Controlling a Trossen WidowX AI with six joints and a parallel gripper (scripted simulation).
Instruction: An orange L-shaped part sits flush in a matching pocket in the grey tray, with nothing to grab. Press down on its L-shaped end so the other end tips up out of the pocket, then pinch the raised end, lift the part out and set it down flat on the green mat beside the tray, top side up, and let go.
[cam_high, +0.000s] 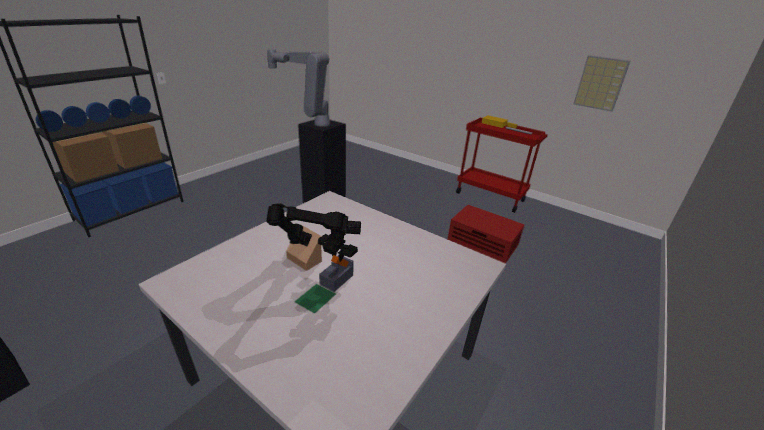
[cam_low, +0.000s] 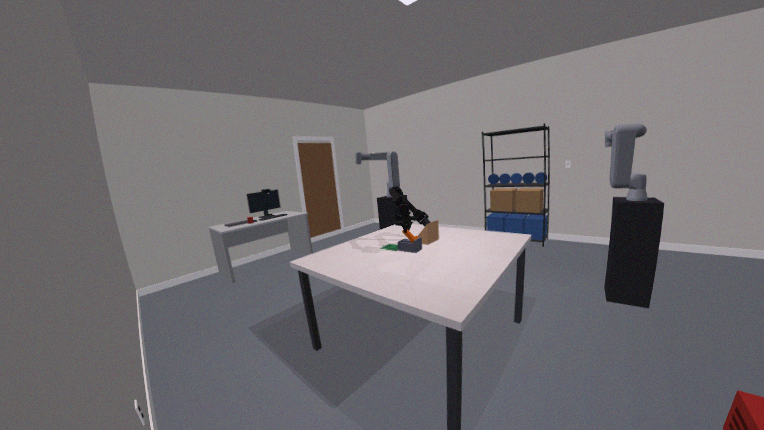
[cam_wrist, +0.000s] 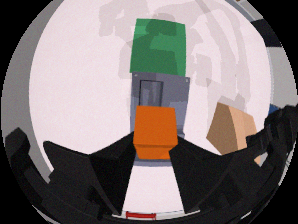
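Right now the green mat is 10 mm behind my gripper tip, 150 mm to the right of it and 150 mm below it. The rest, counted from my gripper tip: orange L-shaped part: 20 mm behind, 30 mm to the left, 30 mm below.
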